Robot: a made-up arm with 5 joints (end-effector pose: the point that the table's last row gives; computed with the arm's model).
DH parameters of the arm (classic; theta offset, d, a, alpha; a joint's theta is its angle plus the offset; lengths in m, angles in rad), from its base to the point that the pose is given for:
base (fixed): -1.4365 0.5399 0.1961 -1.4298
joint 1: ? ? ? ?
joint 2: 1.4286 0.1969 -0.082 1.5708
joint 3: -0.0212 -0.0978 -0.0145 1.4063
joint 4: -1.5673 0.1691 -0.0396 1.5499
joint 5: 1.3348 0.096 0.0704 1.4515
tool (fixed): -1.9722 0.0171 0 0
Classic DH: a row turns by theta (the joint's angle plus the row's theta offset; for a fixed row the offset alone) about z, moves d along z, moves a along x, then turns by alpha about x.
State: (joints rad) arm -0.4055 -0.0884 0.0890 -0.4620 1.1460
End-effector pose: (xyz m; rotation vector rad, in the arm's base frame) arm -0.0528 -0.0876 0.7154 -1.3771 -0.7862 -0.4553
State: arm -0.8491 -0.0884 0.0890 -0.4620 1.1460
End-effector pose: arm -0.0524 -0.0197 0.6484 -1.8021 -0.9282 -0.3873
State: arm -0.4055 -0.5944 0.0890 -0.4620 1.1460
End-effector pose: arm -0.0605 -0.0595 0.7811 -1.4605 -0.2644 -0.2783
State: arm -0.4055 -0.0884 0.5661 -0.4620 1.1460
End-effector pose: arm 0.0484 -0.0961 0.7138 -1.5476 -0.6323 -0.9281
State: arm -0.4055 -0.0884 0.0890 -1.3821 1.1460
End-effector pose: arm 0.0606 -0.0997 0.7228 -1.0402 -1.7520 -0.5587
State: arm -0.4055 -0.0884 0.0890 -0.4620 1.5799
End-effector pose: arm -0.0489 -0.1184 0.7132 -1.8191 -0.8227 -0.4757
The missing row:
joint 1: 1.5518 0.0996 -0.2396 1.7038
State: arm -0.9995 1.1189 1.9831 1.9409 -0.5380
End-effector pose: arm -0.0679 -0.0192 1.0114 1.8360 0.4158 -0.9215
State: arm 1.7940 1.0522 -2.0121 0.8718 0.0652
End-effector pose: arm -0.1245 -0.2511 0.1549 0.4032 -0.9068 0.3682
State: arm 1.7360 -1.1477 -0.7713 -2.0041 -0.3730
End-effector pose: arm 0.1017 -0.6169 0.4433 -2.9473 0.1380 0.5837
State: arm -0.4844 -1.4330 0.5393 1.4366 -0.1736
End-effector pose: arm 0.2368 -0.0549 0.7662 -0.7185 2.1960 -2.0431
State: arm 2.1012 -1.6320 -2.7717 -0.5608 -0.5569
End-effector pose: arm 0.1842 -0.2102 0.0497 -0.7518 0.0822 -0.8786
